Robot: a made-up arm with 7 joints.
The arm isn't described. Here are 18 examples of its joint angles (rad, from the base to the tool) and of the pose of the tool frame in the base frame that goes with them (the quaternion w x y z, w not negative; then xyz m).
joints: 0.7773 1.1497 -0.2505 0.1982 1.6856 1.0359 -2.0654
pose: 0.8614 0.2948 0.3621 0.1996 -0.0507 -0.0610 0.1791
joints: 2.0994 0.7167 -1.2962 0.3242 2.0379 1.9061 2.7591
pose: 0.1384 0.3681 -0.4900 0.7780 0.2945 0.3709 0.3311
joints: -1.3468 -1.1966 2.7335 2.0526 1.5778 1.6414 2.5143
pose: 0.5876 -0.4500 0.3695 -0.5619 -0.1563 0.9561 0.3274
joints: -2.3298 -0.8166 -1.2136 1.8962 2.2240 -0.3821 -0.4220
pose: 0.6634 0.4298 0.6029 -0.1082 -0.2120 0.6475 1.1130
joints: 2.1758 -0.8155 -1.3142 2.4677 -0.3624 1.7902 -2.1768
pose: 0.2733 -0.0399 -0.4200 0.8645 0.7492 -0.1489 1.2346
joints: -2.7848 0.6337 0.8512 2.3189 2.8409 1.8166 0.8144
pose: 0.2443 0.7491 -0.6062 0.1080 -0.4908 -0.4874 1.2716
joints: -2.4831 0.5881 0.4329 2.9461 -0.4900 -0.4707 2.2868
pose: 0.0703 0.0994 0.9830 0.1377 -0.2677 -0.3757 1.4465
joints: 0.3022 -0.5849 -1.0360 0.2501 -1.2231 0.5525 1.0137
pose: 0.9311 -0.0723 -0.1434 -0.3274 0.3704 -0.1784 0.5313
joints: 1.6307 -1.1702 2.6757 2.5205 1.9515 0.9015 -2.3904
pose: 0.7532 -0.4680 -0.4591 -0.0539 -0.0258 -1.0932 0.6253
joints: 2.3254 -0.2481 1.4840 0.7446 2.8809 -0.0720 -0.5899
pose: 0.6501 0.1553 0.3263 0.6684 -0.3350 -0.3385 0.5299
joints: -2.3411 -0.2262 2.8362 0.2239 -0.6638 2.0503 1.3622
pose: 0.4987 -0.8278 0.2462 -0.0738 0.1746 0.0436 0.4549
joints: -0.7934 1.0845 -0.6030 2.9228 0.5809 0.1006 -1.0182
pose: 0.6317 -0.6327 -0.4473 0.0225 0.6237 -0.7065 1.0516
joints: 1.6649 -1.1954 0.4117 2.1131 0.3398 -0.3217 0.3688
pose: 0.2510 -0.9359 0.2473 0.0004 -0.1006 -0.6595 1.3200
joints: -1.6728 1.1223 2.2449 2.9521 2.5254 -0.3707 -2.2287
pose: 0.0418 -0.4747 0.7200 0.5045 0.1591 -0.7909 1.0930
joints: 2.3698 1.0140 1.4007 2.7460 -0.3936 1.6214 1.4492
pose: 0.6444 -0.0439 0.4145 0.6410 -0.7703 0.3075 1.0288
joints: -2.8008 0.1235 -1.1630 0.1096 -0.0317 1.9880 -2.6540
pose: 0.4282 -0.0903 -0.8167 -0.3761 -0.0291 0.0406 0.3997
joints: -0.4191 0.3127 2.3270 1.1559 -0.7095 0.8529 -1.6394
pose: 0.3221 0.1678 0.2850 -0.8871 -0.1689 0.6785 0.9634
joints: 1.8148 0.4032 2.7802 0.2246 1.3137 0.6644 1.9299
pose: 0.6471 -0.4045 -0.1131 0.6362 0.0687 -0.4309 0.5427
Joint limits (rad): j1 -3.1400..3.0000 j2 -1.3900..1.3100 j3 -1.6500..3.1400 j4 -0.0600..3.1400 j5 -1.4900..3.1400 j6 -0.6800..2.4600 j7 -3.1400..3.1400
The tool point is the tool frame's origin. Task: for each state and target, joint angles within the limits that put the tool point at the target. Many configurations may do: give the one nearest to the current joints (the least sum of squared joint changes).
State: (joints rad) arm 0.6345 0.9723 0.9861 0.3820 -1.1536 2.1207 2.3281
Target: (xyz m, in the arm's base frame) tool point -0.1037 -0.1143 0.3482
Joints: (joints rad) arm 1.1547 1.3100 0.7170 0.1215 -1.2622 1.5231 2.5562
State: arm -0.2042 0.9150 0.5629 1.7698 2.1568 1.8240 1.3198
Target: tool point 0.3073 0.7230 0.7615
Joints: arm 0.2540 0.7463 0.9370 1.3057 1.9629 1.9420 1.2660
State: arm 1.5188 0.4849 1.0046 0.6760 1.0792 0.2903 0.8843
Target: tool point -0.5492 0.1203 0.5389
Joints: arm 1.5640 0.3018 1.3106 0.6953 1.0810 0.2849 0.8719
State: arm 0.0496 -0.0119 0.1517 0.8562 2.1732 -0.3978 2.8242
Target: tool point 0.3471 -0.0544 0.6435
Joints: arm 0.0071 -0.3276 0.1409 0.4596 2.3402 -0.6800 2.8821
